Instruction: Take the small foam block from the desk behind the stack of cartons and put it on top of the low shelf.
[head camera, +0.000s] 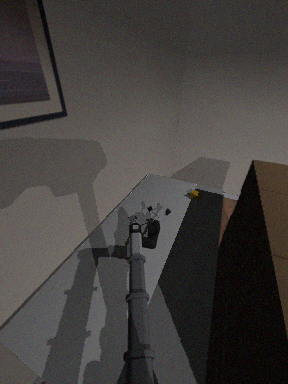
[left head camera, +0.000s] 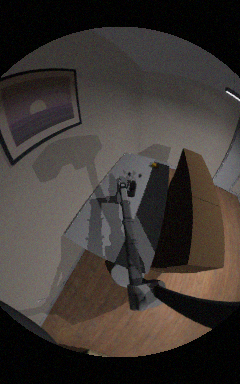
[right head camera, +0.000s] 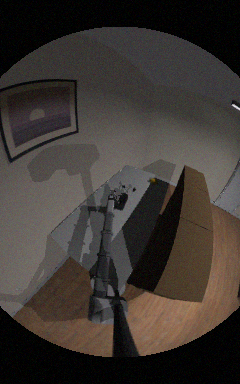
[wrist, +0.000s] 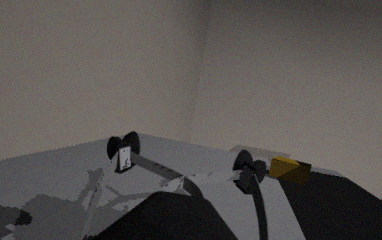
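Pixels of known places: gripper, fingertip midpoint: (head camera: 159, 208) (left head camera: 134, 172) (right head camera: 129, 186) (wrist: 187, 154); robot's base, origin of the base link: (left head camera: 127, 271).
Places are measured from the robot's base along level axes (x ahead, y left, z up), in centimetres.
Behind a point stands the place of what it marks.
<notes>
The small foam block, yellow (head camera: 194, 193) @(x 123.3, y -50.7, z 73.7 cm) (left head camera: 154, 164) @(x 122.4, y -51.4, z 73.7 cm) (right head camera: 152, 180) @(x 122.4, y -50.8, z 73.0 cm) (wrist: 290, 170) @(x 121.2, y -50.7, z 71.9 cm), lies near the far end of the grey desk (head camera: 30, 325) @(x 38.6, y 43.8, z 69.2 cm) (left head camera: 80, 227) @(x 43.2, y 39.7, z 69.2 cm) (right head camera: 65, 235) @(x 38.4, y 38.4, z 69.2 cm), by the edge of a dark shadow. My gripper (head camera: 159, 210) @(x 99.2, y -17.1, z 78.8 cm) (left head camera: 135, 175) @(x 99.2, y -17.1, z 78.8 cm) (right head camera: 129, 188) @(x 99.2, y -17.1, z 78.8 cm) (wrist: 187, 154) @(x 99.2, y -17.1, z 78.8 cm) is open, with nothing between its fingertips. It is over the desk, nearer to me than the block; in the wrist view the block shows to the right of the right fingertip, apart from it. The stack of cartons (head camera: 272, 225) @(x 54.2, y -54.4, z 105.2 cm) (left head camera: 205, 215) @(x 24.8, y -48.1, z 105.2 cm) (right head camera: 190, 245) @(x 22.2, y -46.5, z 105.2 cm) stands to the right of the desk. The low shelf cannot be made out.
My telescoping arm (head camera: 137, 300) @(x 36.9, y 0.0, z 89.6 cm) (left head camera: 129, 235) @(x 27.6, y 0.2, z 89.6 cm) (right head camera: 105, 245) @(x 29.0, y -0.7, z 89.6 cm) reaches out over the desk, left of the cartons. Walls meet in a corner behind the desk's far end. A framed picture (head camera: 22, 55) @(x 78.7, y 33.9, z 158.8 cm) (left head camera: 40, 112) @(x 63.2, y 42.4, z 156.2 cm) (right head camera: 40, 115) @(x 64.5, y 41.7, z 158.7 cm) hangs on the left wall. Wooden floor (left head camera: 95, 320) @(x -82.3, y 50.2, z -2.7 cm) (right head camera: 165, 325) @(x -79.7, y -79.3, z -2.7 cm) lies in front of the desk.
</notes>
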